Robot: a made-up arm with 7 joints. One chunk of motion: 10 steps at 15 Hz.
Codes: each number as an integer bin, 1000 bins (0 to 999) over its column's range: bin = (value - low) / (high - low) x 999, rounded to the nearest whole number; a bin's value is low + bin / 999 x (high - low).
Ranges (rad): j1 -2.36..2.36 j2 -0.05..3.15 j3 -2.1..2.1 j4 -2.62..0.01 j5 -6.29..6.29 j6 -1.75..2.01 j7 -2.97..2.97
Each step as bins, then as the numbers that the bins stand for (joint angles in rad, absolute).
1 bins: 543 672 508 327 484 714 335
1 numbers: 0.2055 2.1026 0.0357 -1.7591 -0.1952 0.9373 -0.9781
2 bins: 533 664 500 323 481 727 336
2 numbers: 0.1583 2.0769 0.0021 -1.7697 -0.2330 0.9863 -0.9722
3 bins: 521 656 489 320 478 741 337
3 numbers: 0.1016 2.0513 -0.0441 -1.7776 -0.2707 1.0389 -0.9662
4 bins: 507 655 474 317 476 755 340
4 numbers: 0.0354 2.0481 -0.1072 -1.7855 -0.2959 1.0916 -0.9484
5 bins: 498 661 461 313 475 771 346
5 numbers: -0.0071 2.0673 -0.1619 -1.7960 -0.3085 1.1519 -0.9127
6 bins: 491 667 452 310 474 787 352
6 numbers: -0.0402 2.0865 -0.1997 -1.8039 -0.3211 1.2121 -0.8770
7 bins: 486 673 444 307 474 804 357
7 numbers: -0.0638 2.1058 -0.2333 -1.8118 -0.3211 1.2761 -0.8473
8 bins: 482 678 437 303 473 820 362
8 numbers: -0.0827 2.1218 -0.2628 -1.8223 -0.3337 1.3363 -0.8176
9 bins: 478 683 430 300 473 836 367
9 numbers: -0.1016 2.1378 -0.2922 -1.8302 -0.3337 1.3965 -0.7878
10 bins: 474 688 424 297 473 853 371
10 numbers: -0.1205 2.1538 -0.3174 -1.8381 -0.3337 1.4605 -0.7641
